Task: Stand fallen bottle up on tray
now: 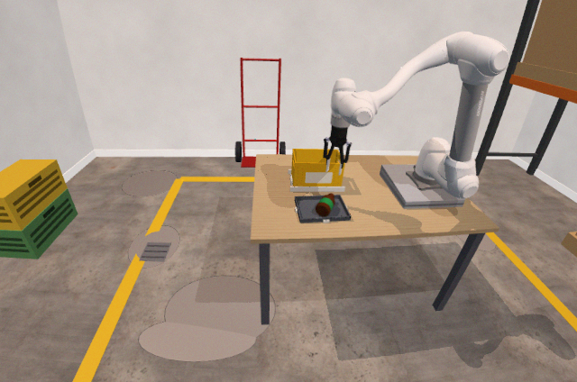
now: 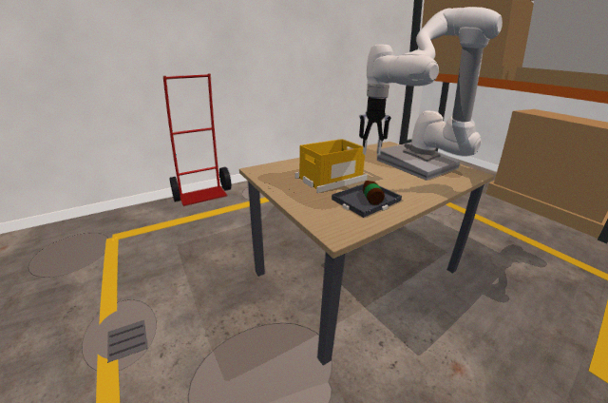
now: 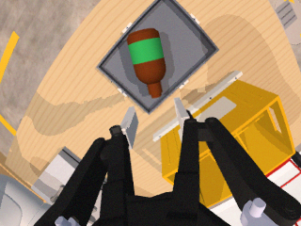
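My hand is 18 cm above the bottle, 4 cm to the right of it and 3 cm short of it. Also, from my hand: dark tray (21 cm below, 5 cm to the left, 5 cm ahead); yellow crate (22 cm to the right, 14 cm below, 3 cm ahead).
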